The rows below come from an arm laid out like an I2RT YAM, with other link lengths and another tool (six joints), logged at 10 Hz.
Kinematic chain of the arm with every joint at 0, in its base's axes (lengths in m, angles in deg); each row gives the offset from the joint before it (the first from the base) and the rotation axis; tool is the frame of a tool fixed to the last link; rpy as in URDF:
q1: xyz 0 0 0.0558 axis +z
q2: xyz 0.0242 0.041 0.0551 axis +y
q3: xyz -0.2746 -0.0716 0 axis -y
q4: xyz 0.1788 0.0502 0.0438 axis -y
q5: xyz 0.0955 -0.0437 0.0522 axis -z
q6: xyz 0.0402 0 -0.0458 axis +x
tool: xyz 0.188 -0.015 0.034 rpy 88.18 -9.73 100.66
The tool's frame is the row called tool.
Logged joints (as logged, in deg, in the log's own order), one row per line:
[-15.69 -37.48 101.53 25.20 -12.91 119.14]
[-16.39 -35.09 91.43 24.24 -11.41 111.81]
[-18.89 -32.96 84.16 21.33 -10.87 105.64]
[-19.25 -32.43 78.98 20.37 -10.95 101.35]
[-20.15 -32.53 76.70 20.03 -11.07 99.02]
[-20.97 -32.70 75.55 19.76 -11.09 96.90]
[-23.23 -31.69 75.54 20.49 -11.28 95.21]
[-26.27 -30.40 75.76 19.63 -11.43 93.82]
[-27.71 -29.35 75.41 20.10 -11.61 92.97]
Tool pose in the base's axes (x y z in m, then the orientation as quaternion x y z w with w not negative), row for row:
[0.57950 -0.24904 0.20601 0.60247 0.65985 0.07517 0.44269]
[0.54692 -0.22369 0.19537 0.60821 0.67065 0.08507 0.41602]
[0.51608 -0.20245 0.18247 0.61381 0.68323 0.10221 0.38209]
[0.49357 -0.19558 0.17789 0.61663 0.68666 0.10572 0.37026]
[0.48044 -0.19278 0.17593 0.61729 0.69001 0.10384 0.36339]
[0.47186 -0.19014 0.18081 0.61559 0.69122 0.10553 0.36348]
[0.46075 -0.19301 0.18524 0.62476 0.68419 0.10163 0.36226]
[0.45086 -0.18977 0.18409 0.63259 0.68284 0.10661 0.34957]
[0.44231 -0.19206 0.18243 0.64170 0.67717 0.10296 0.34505]
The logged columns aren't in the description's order. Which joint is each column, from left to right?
Columns, left to right: q4, q6, q3, q5, q1, q2.
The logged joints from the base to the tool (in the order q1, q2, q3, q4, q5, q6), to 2 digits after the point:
[-12.91 119.14 101.53 -15.69 25.20 -37.48]
[-11.41 111.81 91.43 -16.39 24.24 -35.09]
[-10.87 105.64 84.16 -18.89 21.33 -32.96]
[-10.95 101.35 78.98 -19.25 20.37 -32.43]
[-11.07 99.02 76.70 -20.15 20.03 -32.53]
[-11.09 96.90 75.55 -20.97 19.76 -32.70]
[-11.28 95.21 75.54 -23.23 20.49 -31.69]
[-11.43 93.82 75.76 -26.27 19.63 -30.40]
[-11.61 92.97 75.41 -27.71 20.10 -29.35]

